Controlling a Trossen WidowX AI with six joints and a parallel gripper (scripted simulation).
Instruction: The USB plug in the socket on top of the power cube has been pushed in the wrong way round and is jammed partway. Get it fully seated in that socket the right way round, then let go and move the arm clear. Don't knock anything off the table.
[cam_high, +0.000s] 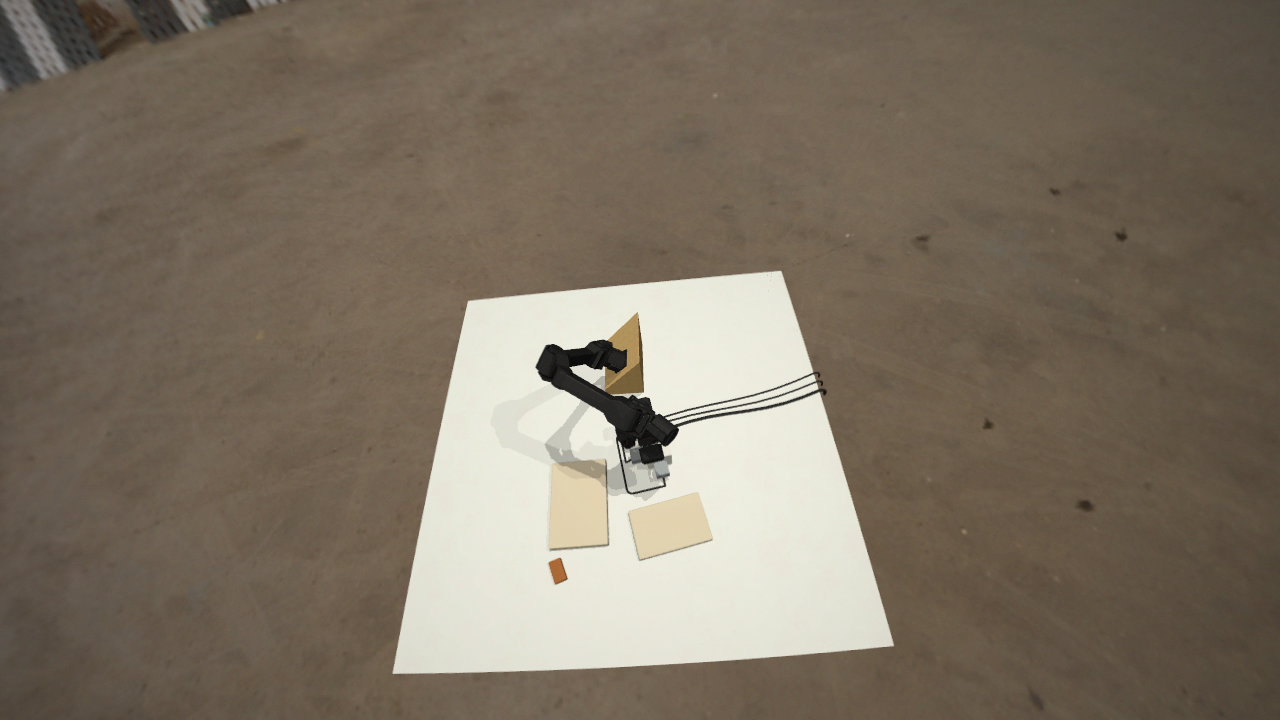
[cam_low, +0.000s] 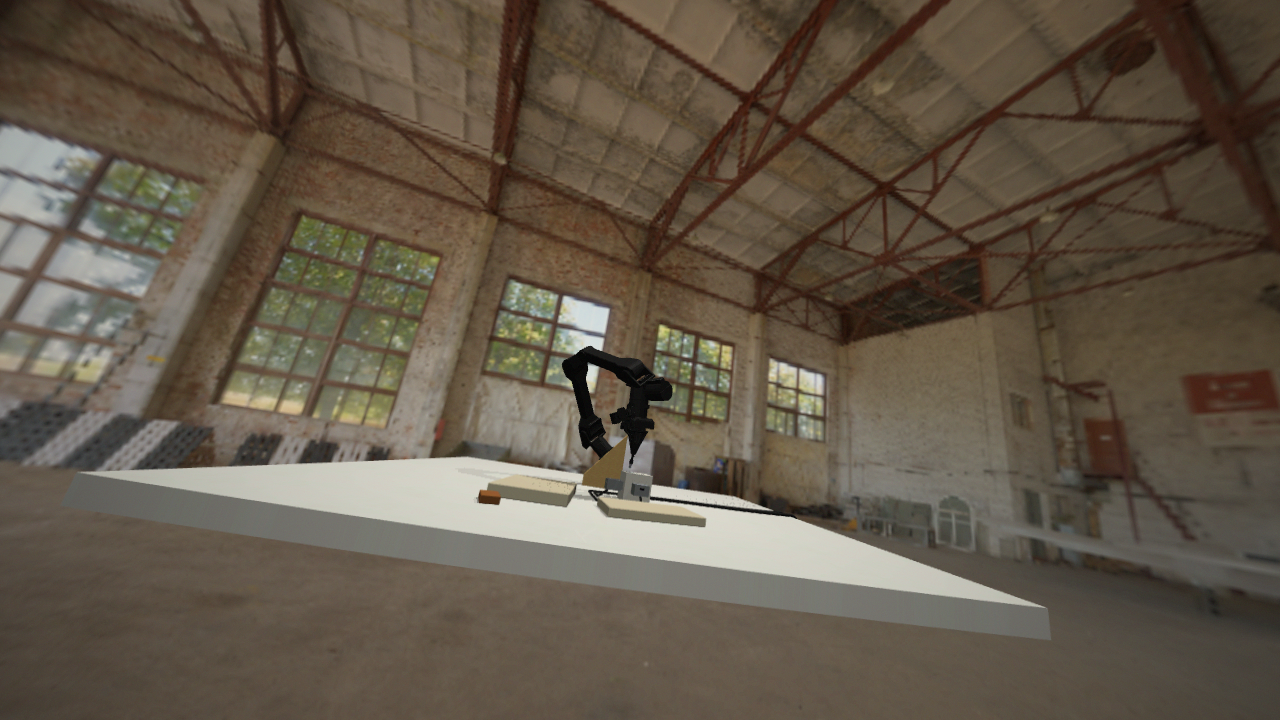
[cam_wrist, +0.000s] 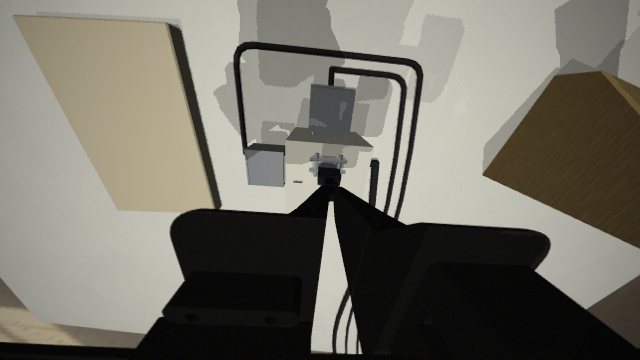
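Right now my gripper tip is 2 cm above the black USB plug. Also, from my gripper tip: orange block (34 cm ahead, 26 cm to the right, 12 cm below).
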